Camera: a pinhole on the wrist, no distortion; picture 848 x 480 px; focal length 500.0 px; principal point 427.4 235.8 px. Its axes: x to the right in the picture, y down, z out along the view. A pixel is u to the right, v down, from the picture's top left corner.
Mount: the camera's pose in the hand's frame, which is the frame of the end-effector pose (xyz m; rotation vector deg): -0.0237 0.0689 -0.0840 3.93 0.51 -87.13
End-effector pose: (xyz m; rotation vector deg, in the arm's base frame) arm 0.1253 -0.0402 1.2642 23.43 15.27 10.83
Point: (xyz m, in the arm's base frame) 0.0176 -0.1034 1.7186
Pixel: 314 60
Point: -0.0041 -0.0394 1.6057
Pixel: 262 15
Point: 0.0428 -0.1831 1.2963
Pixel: outside the picture
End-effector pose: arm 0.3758 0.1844 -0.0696 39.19 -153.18 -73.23
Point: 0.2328 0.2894 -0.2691
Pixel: 585 439
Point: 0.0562 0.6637 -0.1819
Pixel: 215 363
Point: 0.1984 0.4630 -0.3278
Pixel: 458 340
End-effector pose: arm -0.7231 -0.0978 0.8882 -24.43 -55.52 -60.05
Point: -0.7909 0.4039 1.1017
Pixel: 282 197
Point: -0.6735 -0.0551 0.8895
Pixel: 435 308
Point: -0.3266 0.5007 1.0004
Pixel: outside the picture
